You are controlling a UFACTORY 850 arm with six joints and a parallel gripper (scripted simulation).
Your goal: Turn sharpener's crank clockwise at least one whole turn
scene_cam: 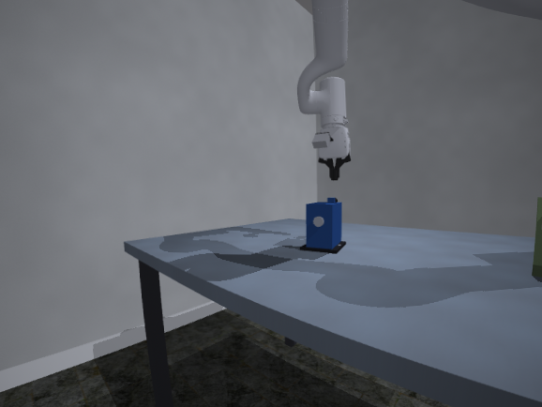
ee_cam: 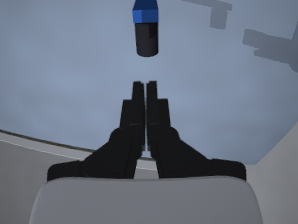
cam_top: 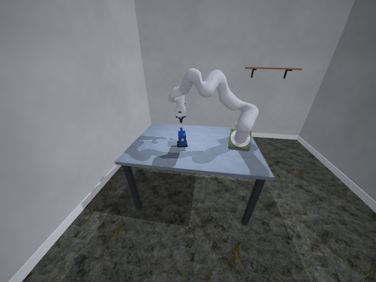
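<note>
The knob lies 20 mm to the left of my hand and 90 mm below it.
</note>
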